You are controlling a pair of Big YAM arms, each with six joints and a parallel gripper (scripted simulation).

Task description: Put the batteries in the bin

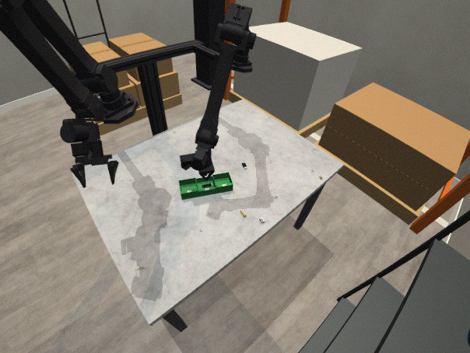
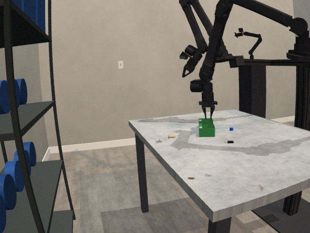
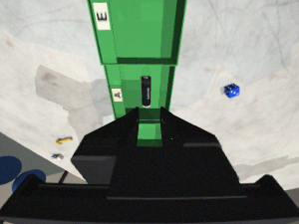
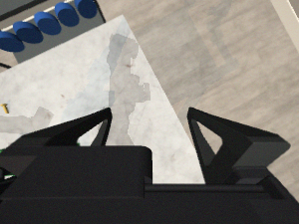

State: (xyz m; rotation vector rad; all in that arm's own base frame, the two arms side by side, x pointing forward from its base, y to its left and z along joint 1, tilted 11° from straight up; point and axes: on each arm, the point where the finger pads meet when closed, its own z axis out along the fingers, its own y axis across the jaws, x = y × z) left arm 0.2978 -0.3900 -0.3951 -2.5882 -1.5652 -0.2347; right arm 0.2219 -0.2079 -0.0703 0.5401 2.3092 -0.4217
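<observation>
The green three-compartment bin is 10 mm ahead of my left hand, 10 mm to the right of it and 50 mm below it. Round my left hand: yellow screw: 240 mm ahead, 20 mm to the left, 70 mm below; then blue piece: 120 mm behind, 60 mm to the left, 70 mm below; then black battery: 10 mm ahead, 60 mm below.
</observation>
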